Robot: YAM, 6 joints.
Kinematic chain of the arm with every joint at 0, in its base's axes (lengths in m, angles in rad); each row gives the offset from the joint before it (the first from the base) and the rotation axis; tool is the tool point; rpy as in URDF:
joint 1: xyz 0 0 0.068 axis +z
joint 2: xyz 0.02 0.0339 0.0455 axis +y
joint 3: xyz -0.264 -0.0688 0 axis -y
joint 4: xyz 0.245 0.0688 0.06 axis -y
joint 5: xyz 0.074 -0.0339 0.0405 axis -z
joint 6: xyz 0.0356 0 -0.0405 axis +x
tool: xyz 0 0 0 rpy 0 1.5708 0
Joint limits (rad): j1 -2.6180..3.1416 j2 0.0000..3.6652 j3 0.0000..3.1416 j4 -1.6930..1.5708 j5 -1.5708..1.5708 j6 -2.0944..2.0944
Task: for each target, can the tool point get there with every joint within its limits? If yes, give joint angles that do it. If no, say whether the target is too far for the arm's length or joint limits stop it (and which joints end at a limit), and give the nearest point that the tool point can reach.
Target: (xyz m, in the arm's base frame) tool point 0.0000 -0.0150 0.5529
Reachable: yes | joints 1.9385 0.5344 1.2699 0.3406 -0.1529 1.0432
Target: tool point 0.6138 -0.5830 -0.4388
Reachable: no: too far | nearest point 0.3949 -0.3751 -0.2266 | short by 0.369 m
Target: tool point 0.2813 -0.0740 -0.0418
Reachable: yes | joints -0.3731 2.4303 0.9038 -0.0656 -1.2392 -1.0875
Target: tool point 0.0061 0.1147 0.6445
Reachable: yes | joints -1.8607 0.7839 1.9231 0.3566 0.8580 0.8745
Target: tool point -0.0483 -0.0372 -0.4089
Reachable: no: joint limits stop it (at a limit: joint 2) | nearest point -0.0728 -0.0561 -0.3446 | short by 0.071 m
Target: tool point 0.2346 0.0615 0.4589
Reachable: yes | joints 0.3975 1.3637 1.7149 -1.0406 1.2786 -0.9713
